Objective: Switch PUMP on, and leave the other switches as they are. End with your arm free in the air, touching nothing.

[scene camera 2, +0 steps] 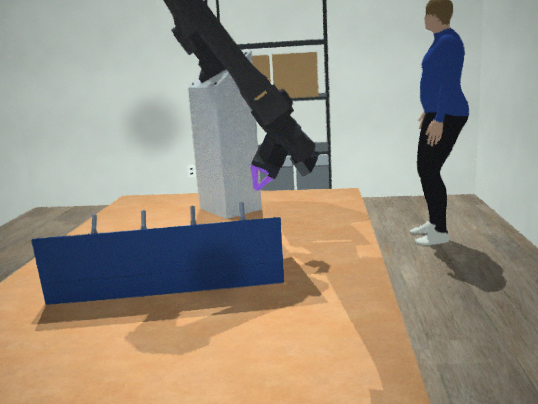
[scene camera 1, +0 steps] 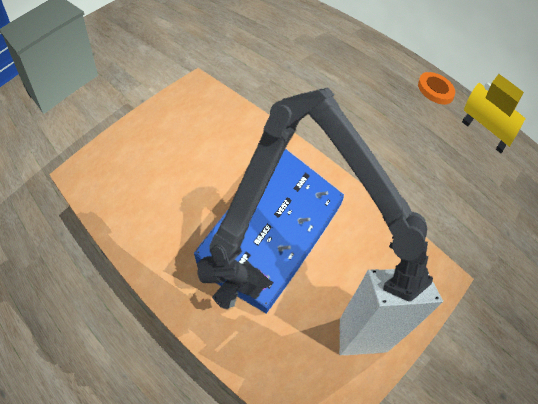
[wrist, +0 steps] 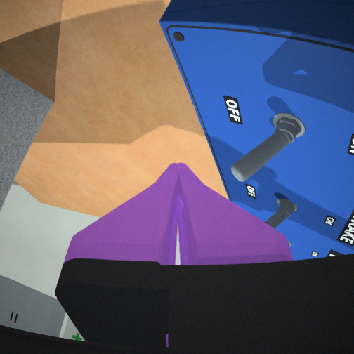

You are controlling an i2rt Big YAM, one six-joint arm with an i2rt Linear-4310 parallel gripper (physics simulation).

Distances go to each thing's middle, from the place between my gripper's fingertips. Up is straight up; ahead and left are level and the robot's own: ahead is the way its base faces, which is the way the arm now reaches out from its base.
Labels:
My hand is 200 mm to the left of the blue switch panel (scene camera 2: 99, 266), 150 mm short of it and 70 mm above it.

